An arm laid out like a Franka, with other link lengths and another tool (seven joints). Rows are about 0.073 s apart.
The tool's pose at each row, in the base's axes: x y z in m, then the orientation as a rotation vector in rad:
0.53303 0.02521 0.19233 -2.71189 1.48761 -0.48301
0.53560 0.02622 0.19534 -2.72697 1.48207 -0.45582
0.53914 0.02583 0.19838 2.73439 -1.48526 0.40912
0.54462 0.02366 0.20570 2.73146 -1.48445 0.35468
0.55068 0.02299 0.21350 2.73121 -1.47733 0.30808
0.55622 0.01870 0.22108 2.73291 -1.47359 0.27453
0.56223 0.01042 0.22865 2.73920 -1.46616 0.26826
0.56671 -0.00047 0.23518 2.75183 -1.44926 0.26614
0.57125 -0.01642 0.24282 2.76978 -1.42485 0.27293
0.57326 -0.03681 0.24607 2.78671 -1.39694 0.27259
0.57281 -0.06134 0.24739 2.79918 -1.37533 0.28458
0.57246 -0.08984 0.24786 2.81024 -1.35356 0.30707
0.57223 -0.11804 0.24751 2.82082 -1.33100 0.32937
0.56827 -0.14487 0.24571 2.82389 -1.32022 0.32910
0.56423 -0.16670 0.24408 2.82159 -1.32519 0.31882
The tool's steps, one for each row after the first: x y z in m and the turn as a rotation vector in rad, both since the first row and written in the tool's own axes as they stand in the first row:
0.00124 -0.00314 -0.00230 -0.01326 -0.01349 -0.00852
0.00413 -0.00630 -0.00418 -0.03440 -0.03634 -0.01002
0.01059 -0.01076 -0.00936 -0.05924 -0.06177 -0.01090
0.01622 -0.01659 -0.01505 -0.08028 -0.08380 -0.01595
0.02452 -0.01997 -0.02017 -0.09320 -0.10114 -0.01898
0.03634 -0.02155 -0.02460 -0.09309 -0.10593 -0.02477
0.04928 -0.02028 -0.02811 -0.08941 -0.10975 -0.03751
0.06671 -0.01646 -0.03196 -0.08036 -0.11013 -0.05567
0.08539 -0.00743 -0.03171 -0.07562 -0.11316 -0.07588
0.10575 0.00618 -0.02973 -0.06757 -0.10898 -0.09121
0.12921 0.02202 -0.02636 -0.05638 -0.09882 -0.10622
0.15226 0.03773 -0.02223 -0.04557 -0.08855 -0.12159
0.17194 0.05598 -0.01791 -0.04621 -0.08823 -0.12885
0.18750 0.07152 -0.01447 -0.05073 -0.09321 -0.12557

